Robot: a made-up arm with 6 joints.
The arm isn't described. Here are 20 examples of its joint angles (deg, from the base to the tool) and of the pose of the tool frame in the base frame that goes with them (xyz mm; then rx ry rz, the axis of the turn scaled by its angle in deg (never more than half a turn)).
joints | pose
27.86 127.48 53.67 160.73 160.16 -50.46 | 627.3 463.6 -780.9 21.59 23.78 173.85
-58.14 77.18 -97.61 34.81 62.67 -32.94 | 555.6 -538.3 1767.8 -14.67 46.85 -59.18
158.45 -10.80 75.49 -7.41 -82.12 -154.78 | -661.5 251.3 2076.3 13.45 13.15 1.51
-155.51 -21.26 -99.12 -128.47 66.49 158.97 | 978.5 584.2 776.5 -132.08 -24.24 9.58
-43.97 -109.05 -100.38 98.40 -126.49 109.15 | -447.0 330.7 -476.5 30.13 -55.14 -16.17
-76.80 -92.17 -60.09 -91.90 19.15 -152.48 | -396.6 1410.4 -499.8 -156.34 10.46 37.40
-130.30 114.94 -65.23 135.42 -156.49 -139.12 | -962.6 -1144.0 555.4 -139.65 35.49 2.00
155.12 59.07 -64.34 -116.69 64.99 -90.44 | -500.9 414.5 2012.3 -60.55 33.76 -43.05
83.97 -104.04 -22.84 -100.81 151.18 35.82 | -109.0 -1488.0 -116.2 -65.44 -52.89 -133.73
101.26 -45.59 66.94 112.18 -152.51 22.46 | 87.8 -286.8 1941.1 166.03 23.02 38.69
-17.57 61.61 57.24 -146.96 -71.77 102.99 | 1635.8 -323.1 356.1 -62.32 147.27 40.26
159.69 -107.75 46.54 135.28 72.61 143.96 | 1650.9 -844.1 666.2 117.24 10.92 19.49
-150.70 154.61 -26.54 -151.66 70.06 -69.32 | -1166.1 -577.7 -747.1 24.59 -60.56 -40.36
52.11 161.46 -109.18 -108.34 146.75 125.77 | 586.4 662.1 176.5 111.61 14.29 -14.51
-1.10 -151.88 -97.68 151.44 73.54 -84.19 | 519.6 216.0 -430.3 8.71 51.18 89.98
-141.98 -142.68 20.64 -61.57 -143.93 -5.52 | 1068.2 657.8 -654.5 80.78 18.62 -54.97
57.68 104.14 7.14 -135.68 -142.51 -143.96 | 723.0 1507.5 -51.4 31.14 -92.39 20.51
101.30 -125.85 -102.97 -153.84 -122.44 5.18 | -90.9 -218.0 -676.2 79.93 85.10 -79.34
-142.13 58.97 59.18 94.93 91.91 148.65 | -1135.3 -1227.3 549.9 -37.03 100.43 -112.20
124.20 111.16 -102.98 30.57 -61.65 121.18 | -481.3 808.9 1253.4 -21.15 56.01 -79.27
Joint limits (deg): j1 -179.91..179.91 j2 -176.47..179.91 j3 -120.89..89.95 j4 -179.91..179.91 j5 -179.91..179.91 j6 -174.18..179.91
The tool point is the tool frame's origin. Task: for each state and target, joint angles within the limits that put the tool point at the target. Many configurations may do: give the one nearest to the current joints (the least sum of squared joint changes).
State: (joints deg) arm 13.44 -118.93 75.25 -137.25 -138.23 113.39
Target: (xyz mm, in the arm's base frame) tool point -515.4 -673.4 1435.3
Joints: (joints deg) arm 63.09 -86.10 85.48 -143.16 -139.11 111.94
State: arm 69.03 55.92 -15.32 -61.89 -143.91 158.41
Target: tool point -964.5 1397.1 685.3
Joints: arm 121.36 96.61 -22.44 -63.48 -152.41 157.58
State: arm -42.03 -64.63 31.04 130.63 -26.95 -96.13
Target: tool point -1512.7 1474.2 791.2
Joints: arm -42.07 -91.10 10.21 130.91 -21.97 -95.43
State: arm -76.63 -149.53 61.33 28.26 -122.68 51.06
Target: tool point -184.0 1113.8 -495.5
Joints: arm -81.57 -163.63 71.31 28.78 -130.59 51.95
